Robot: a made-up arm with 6 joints. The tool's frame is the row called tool.
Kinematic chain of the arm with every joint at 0, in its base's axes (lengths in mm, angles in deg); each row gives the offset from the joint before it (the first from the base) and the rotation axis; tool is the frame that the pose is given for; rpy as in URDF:
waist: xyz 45 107 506 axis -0.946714 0.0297 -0.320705
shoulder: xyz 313 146 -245 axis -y
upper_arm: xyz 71 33 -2 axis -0.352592 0.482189 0.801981
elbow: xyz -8 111 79 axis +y
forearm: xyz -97 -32 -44 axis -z
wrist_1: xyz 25 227 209 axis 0.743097 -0.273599 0.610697
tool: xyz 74 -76 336 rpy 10.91 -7.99 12.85
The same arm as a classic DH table. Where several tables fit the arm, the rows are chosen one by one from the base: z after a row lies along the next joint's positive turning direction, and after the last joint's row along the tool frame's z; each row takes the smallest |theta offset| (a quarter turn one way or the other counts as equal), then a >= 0, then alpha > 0; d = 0 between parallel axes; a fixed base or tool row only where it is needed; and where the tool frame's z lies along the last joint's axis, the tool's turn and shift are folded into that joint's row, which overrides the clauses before.
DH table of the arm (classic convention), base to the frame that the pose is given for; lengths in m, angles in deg. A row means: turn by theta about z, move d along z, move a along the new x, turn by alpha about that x. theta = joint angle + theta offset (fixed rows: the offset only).
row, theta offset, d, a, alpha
base (fixed), 88.2, 0.4919, 0.1084, -108.71
waist, 89.42, -0.2619, 0.3325, -91.7
shoulder, -84.98, -0.2022, -0.0642, 118.83
upper_arm, 0, 0.0515, -0.0245, 61.17
elbow, 23.73, 0.0374, 0.097, 90
forearm, -69.79, -0.2074, -0.2217, 127.64
wrist_1, 16.7, 0.0586, -0.0158, 54.2
tool (fixed), 113.79, 0.2614, 0, 0

